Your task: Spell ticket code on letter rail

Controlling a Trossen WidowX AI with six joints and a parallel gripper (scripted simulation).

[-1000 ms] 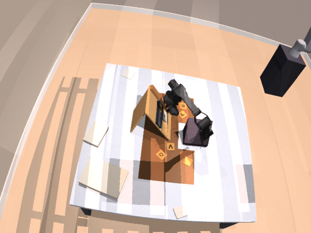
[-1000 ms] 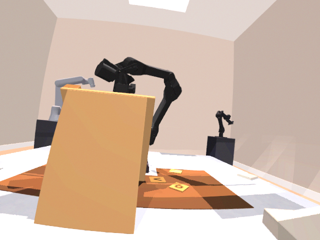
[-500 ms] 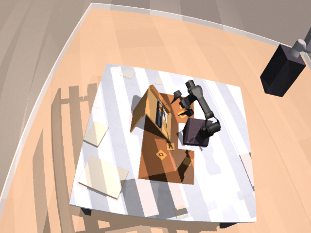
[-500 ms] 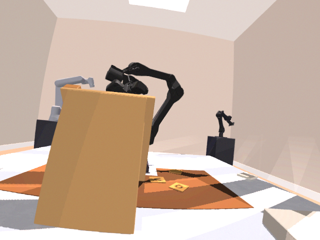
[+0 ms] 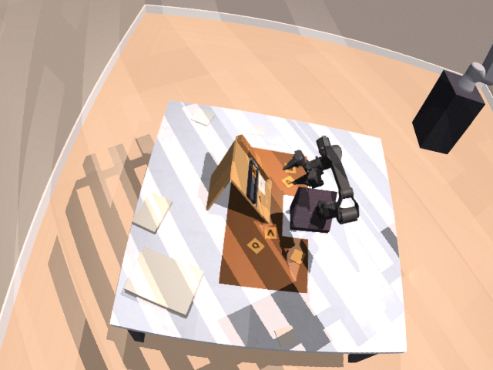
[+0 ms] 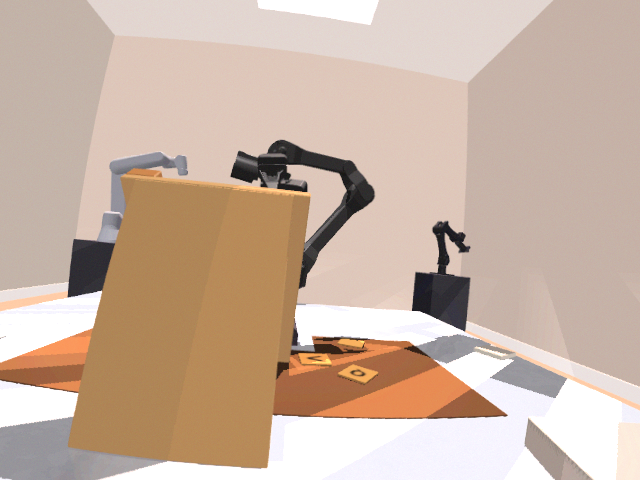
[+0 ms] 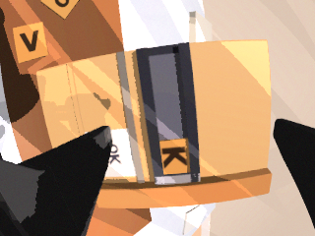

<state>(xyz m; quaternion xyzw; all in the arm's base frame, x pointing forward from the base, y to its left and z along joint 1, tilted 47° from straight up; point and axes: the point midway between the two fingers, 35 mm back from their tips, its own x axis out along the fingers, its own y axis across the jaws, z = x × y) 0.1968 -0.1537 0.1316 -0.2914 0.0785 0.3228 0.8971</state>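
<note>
My gripper tip is now 280 mm above the q tile, 180 mm to the right of it and 70 mm short of it. Also, from my gripper tip: k tile 130 mm ahead, 120 mm below, 100 mm to the right; orange mat 290 mm below, 20 mm behind; white ticket 200 mm below, 90 mm to the right, 80 mm ahead.
</note>
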